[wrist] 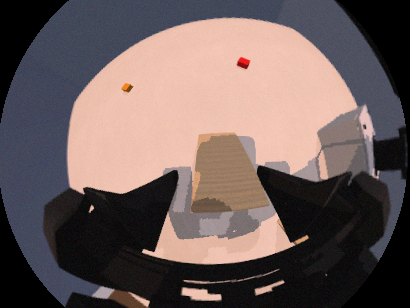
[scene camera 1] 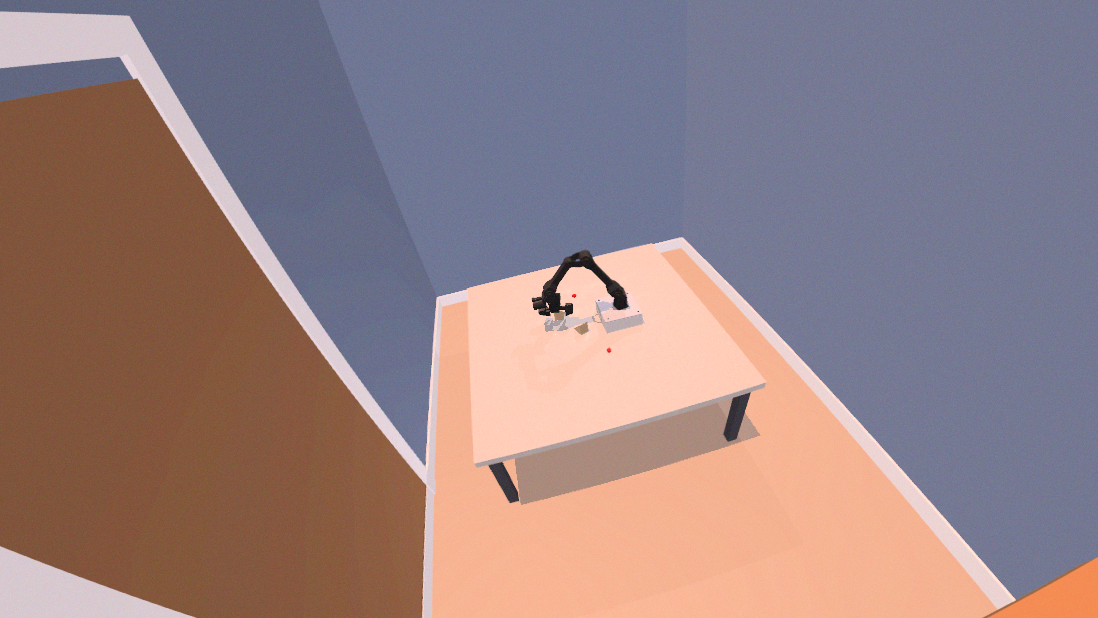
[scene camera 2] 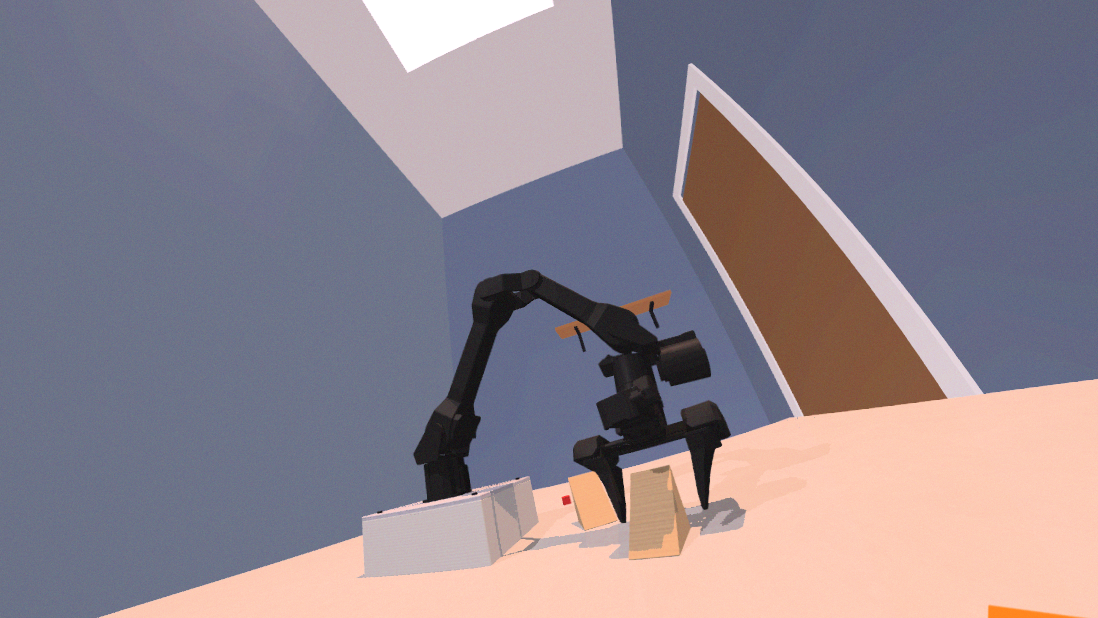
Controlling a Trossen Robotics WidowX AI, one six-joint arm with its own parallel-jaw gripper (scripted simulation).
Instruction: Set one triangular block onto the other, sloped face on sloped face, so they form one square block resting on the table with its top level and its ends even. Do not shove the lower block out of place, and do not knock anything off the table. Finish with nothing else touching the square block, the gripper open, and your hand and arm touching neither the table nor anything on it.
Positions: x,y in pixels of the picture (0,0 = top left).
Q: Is my gripper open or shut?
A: Open.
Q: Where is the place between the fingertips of my gripper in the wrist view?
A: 218,172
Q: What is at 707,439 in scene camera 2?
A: My gripper.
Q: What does my gripper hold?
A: Nothing.
